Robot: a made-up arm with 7 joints. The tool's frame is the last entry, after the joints.
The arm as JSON. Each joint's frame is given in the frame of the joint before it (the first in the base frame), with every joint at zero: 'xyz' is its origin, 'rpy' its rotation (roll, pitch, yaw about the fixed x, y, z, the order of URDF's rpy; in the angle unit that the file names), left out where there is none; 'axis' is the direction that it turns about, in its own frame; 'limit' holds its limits. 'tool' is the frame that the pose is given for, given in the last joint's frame.
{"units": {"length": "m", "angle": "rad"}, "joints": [
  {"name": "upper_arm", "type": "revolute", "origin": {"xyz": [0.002, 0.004, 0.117], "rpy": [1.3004, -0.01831, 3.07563]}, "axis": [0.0, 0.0, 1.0], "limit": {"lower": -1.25, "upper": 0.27}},
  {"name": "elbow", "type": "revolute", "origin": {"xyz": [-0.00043, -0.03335, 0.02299], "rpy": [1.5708, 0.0, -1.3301]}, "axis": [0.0, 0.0, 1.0], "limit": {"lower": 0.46, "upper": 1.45}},
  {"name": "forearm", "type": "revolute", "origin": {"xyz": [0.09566, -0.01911, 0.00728], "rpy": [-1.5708, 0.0, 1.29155]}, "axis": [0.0, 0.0, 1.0], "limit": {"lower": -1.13, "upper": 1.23}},
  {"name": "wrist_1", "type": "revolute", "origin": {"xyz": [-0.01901, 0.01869, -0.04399], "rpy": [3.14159, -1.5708, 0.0]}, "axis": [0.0, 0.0, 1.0], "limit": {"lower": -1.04, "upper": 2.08}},
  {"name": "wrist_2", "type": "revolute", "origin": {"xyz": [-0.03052, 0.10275, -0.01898], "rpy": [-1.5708, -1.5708, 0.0]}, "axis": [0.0, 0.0, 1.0], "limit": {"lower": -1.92, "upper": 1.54}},
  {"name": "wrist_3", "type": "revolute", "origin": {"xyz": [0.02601, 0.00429, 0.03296], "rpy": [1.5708, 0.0, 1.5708]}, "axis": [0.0, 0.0, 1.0], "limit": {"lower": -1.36, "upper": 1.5}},
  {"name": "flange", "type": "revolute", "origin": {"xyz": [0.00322, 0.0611, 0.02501], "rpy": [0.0, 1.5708, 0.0]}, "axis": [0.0, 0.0, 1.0], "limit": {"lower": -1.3, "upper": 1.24}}
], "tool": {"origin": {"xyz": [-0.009, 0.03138, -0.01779], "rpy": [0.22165, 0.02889, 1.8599]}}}
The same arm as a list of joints. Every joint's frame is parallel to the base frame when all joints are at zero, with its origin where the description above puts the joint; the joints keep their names.
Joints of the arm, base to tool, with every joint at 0 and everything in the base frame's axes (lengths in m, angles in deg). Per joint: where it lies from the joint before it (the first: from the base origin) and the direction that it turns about. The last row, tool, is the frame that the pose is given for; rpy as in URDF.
upper_arm: origin 0.0020 0.0040 0.1170 axis 0.068403 0.961235 0.26711
elbow: origin 0.0020 0.0310 -0.0260 axis 0.968889 -0.0002 -0.247497
forearm: origin -0.0170 0.0080 -0.0960 axis 0.247497 -0.0001 0.968889
wrist_1: origin -0.0290 -0.0190 -0.0380 axis 0.0002 1 0
wrist_2: origin 0.0920 -0.0190 -0.0550 axis 0.968889 -0.0002 -0.247497
wrist_3: origin 0.0330 0.0260 -0.0040 axis 0.0002 1 0
flange: origin 0.0600 0.0250 -0.0120 axis 0.247497 -0.0001 0.968889
tool: origin 0.0260 0.0090 -0.0250 rpy 16.90 15.37 17.18
Joint limits (deg, base to tool): -71.62..15.47 26.36..83.08 -64.74..70.47 -59.59..119.18 -110.01..88.24 -77.92..85.94 -74.48..71.05

